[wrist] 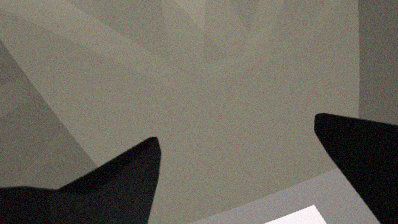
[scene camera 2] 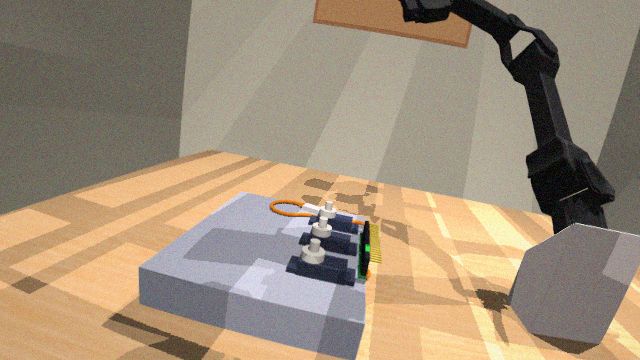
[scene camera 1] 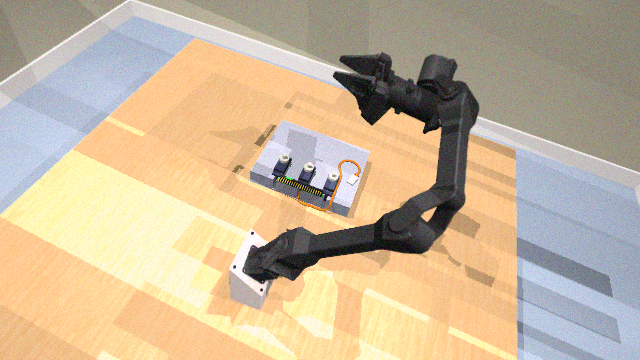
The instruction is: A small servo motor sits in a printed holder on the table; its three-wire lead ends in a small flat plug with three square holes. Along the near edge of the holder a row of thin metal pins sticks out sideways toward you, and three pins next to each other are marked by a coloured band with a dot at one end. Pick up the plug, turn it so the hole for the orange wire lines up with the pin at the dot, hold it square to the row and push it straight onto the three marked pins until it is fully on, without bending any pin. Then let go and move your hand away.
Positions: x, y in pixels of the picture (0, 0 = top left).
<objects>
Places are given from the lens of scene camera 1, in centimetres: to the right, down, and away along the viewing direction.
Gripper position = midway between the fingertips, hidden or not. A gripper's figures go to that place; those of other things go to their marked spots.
my gripper (scene camera 1: 336, 65): 3, -22, 73
grey holder (scene camera 1: 303, 145): -5, -11, 119
</objects>
